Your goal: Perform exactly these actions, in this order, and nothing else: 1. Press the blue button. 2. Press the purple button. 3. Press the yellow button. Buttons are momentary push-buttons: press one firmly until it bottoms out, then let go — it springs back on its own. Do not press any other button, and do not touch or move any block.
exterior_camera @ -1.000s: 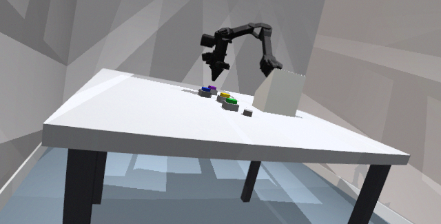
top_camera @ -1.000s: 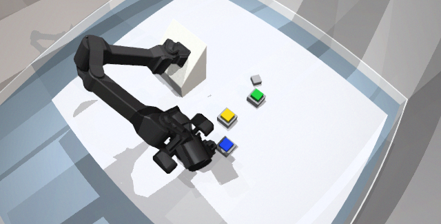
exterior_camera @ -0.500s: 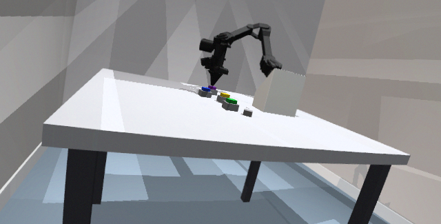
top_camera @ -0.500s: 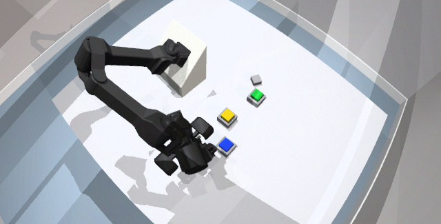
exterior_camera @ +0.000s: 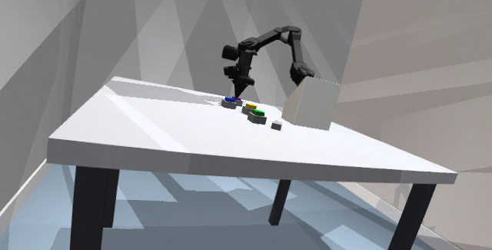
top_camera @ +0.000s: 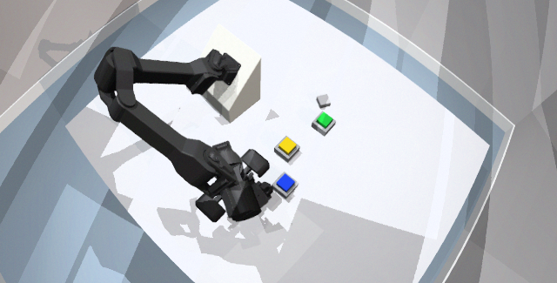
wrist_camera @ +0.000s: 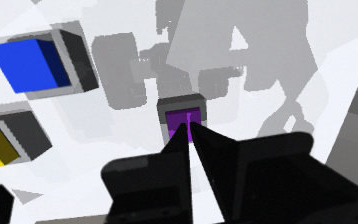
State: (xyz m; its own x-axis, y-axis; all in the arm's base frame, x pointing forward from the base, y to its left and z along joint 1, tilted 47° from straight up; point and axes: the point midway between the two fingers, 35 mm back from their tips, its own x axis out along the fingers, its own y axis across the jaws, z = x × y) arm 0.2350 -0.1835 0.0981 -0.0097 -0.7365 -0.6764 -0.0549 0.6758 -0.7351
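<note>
My gripper tip is now 1 cm above the purple button. Round my gripper tip: green button (32 cm to the left, 1 cm ahead); then blue button (11 cm to the left, 6 cm ahead); then yellow button (19 cm to the left, 1 cm behind).
</note>
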